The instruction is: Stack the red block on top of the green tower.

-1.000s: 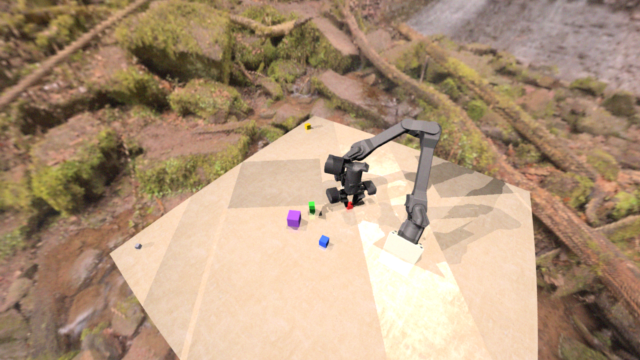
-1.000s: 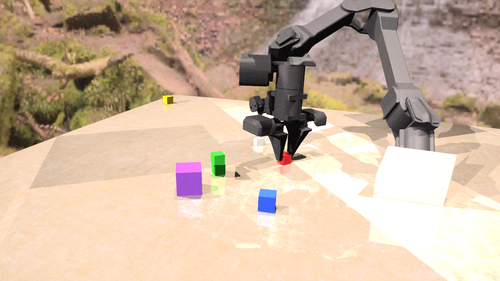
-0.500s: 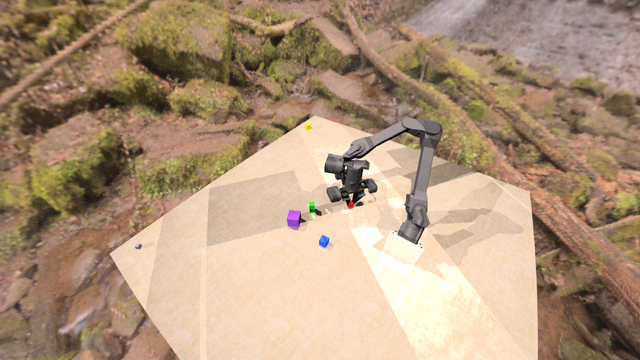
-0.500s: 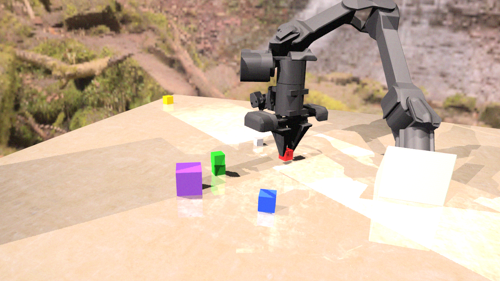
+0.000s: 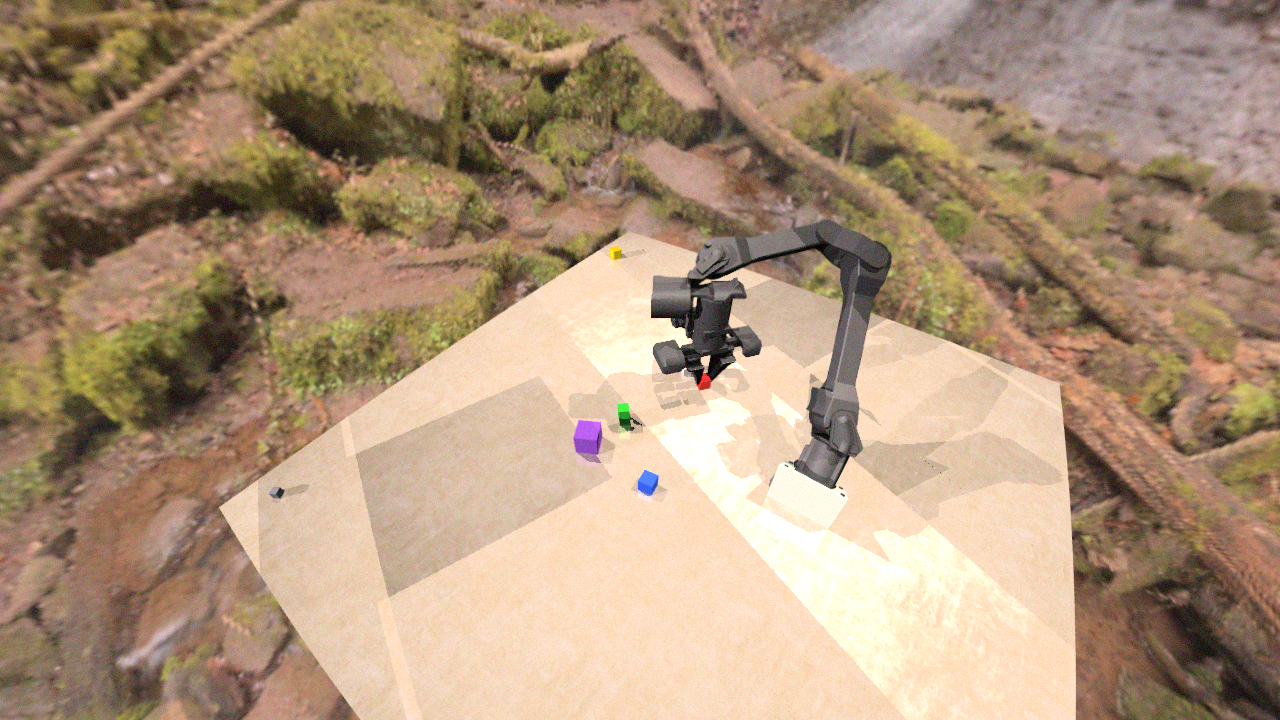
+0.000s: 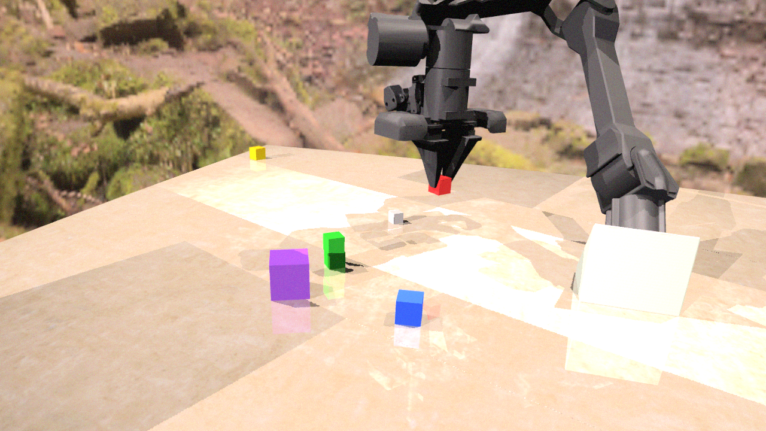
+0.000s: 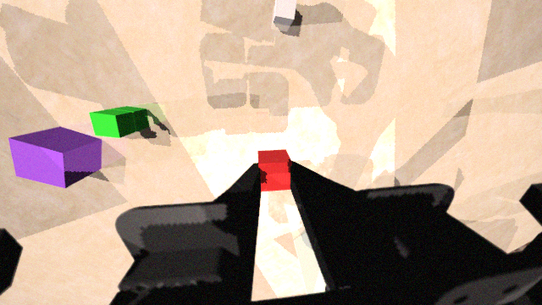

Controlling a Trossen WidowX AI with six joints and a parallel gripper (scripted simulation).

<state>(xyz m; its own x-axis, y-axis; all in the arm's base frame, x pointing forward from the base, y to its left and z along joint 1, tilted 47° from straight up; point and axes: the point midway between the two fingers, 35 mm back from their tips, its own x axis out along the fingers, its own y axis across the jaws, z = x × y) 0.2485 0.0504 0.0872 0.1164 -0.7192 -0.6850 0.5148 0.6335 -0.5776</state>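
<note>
Now: the purple cube 11 cm ahead of my gripper tip, 20 cm to the left of it and 7 cm below it. From my gripper tip the other things lie so: red block right at my gripper tip; blue cube 3 cm behind, 19 cm to the left, 8 cm below; white cube 9 cm ahead, 8 cm to the right, 9 cm below.
</note>
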